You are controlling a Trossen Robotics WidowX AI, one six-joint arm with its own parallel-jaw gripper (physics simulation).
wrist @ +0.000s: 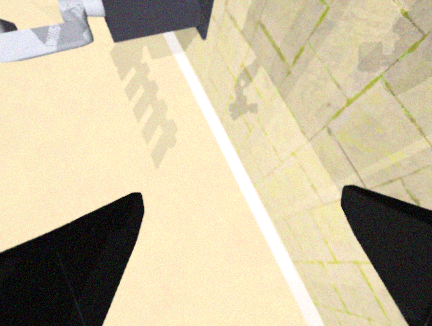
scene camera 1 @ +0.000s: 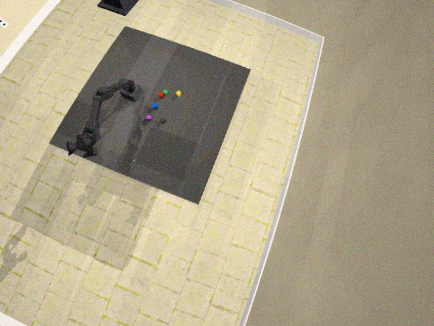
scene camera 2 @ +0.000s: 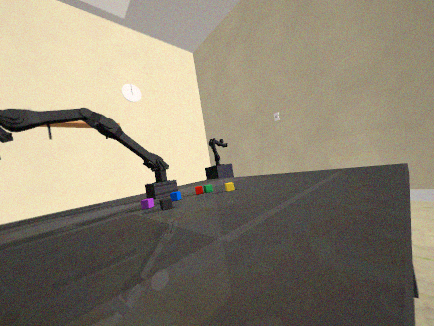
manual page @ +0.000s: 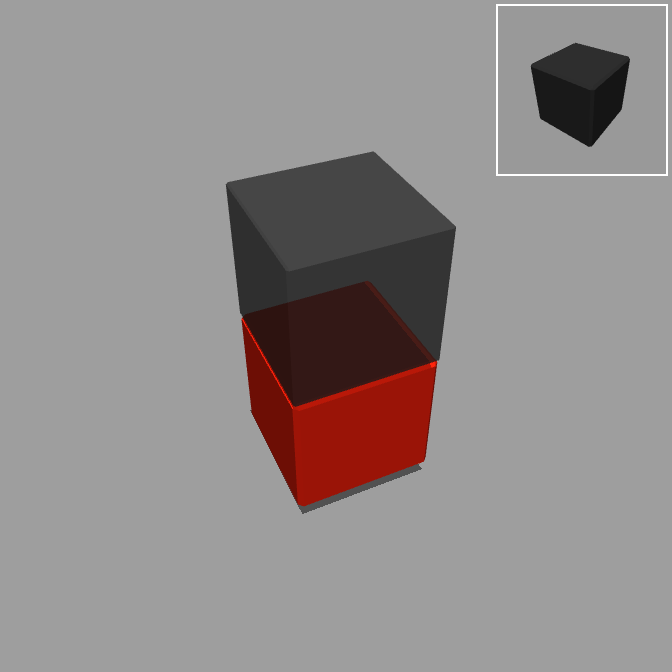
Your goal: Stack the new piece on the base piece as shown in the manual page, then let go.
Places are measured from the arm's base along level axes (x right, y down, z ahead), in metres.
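Pixels of known places: gripper, fingertip midpoint: point(wrist: 241, 198) point(scene camera 1: 75, 156); arm's base at its link origin: point(scene camera 1: 131, 88) point(scene camera 2: 161, 182).
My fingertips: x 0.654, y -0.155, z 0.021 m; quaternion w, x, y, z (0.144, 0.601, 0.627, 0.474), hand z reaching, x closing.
Ahead of a thing's pixels: the offset from my fingertips to its middle. Level surfaces: height alone.
My gripper point(scene camera 1: 80, 151) point(wrist: 241, 198) is open and empty, high above the dark table's near left edge and well away from the pieces. Small cubes lie on the table: purple @[dx -0.506, dy +0.213, dz +0.211 m] point(scene camera 1: 149, 117) point(scene camera 2: 147, 203), black @[dx -0.531, dy +0.213, dz +0.322 m] point(scene camera 1: 163, 121) point(scene camera 2: 166, 204), blue @[dx -0.619, dy +0.213, dz +0.204 m] point(scene camera 1: 155, 106) point(scene camera 2: 176, 196), red @[dx -0.734, dy +0.213, dz +0.202 m] point(scene camera 1: 161, 95) point(scene camera 2: 199, 190), green @[dx -0.770, dy +0.213, dz +0.223 m] point(scene camera 1: 165, 92) point(scene camera 2: 208, 188) and yellow @[dx -0.806, dy +0.213, dz +0.327 m] point(scene camera 1: 178, 93) point(scene camera 2: 229, 186). Red and green are side by side, touching or nearly so. The others stand apart. I see no cube on top of another. Which are the new piece and base piece I cannot tell. The wrist view shows no cubes.
The dark table @[dy +0.229 m] point(scene camera 1: 200, 175) point(scene camera 2: 300, 260) bears the arm's base point(scene camera 2: 161, 189), close to the cubes. A second small black arm point(scene camera 2: 217, 152) stands on a dark block point(scene camera 2: 219, 171) behind. In the wrist view, wall, white skirting point(wrist: 235, 165) and tiled floor lie beyond the fingers.
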